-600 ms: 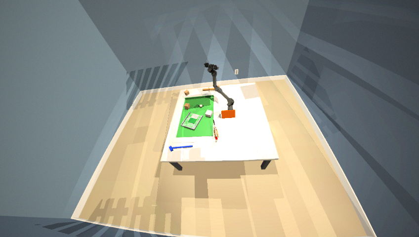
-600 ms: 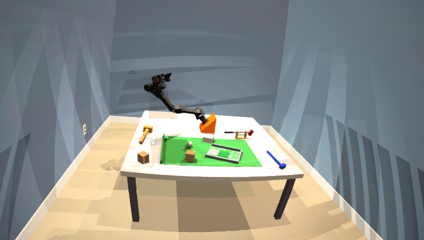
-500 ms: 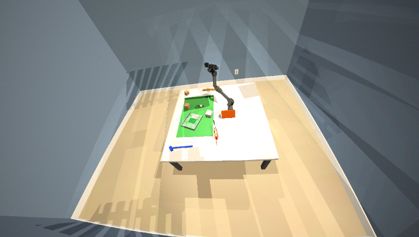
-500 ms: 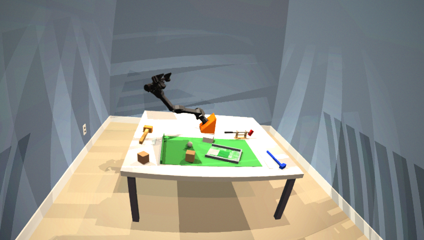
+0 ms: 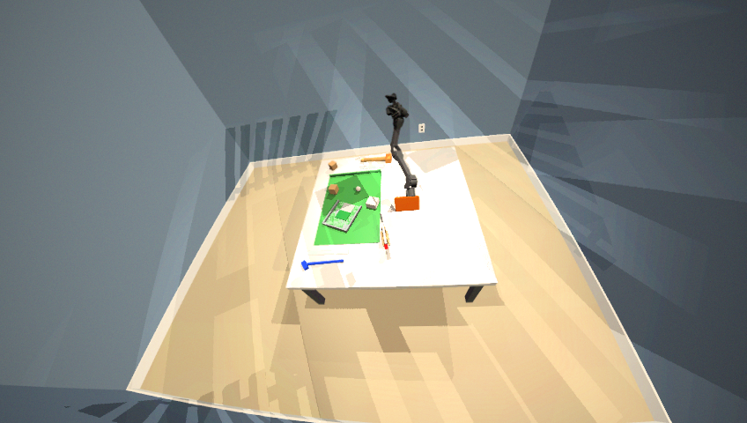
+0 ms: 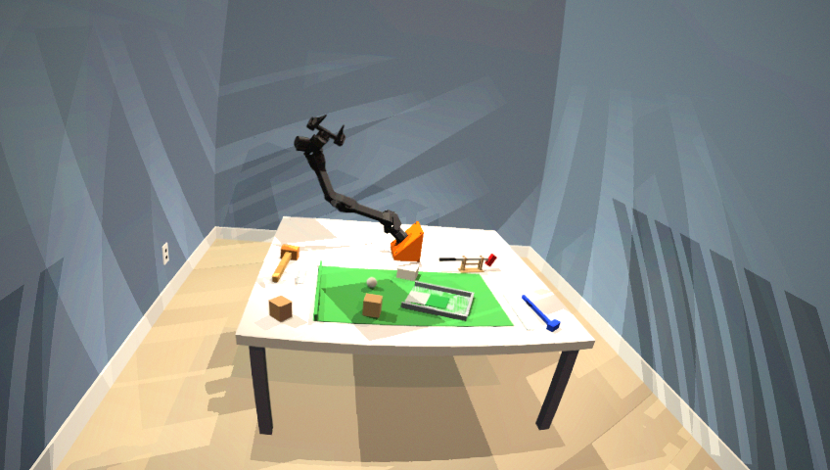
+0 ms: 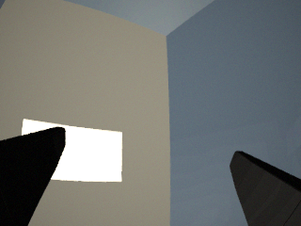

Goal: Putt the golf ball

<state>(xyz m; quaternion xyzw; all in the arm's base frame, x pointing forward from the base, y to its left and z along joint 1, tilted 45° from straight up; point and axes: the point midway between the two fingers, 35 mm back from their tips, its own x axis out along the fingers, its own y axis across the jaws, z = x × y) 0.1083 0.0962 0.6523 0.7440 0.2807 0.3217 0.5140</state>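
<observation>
Now: the red putter 660 mm to the left of my gripper tip, 570 mm below it and 130 mm ahead of it. From my gripper tip the other things lie so: white golf ball: 610 mm below, 320 mm ahead, 180 mm to the left; white block: 610 mm below, 350 mm to the left, 210 mm ahead; green mat: 630 mm below, 390 mm ahead, 320 mm to the left.
</observation>
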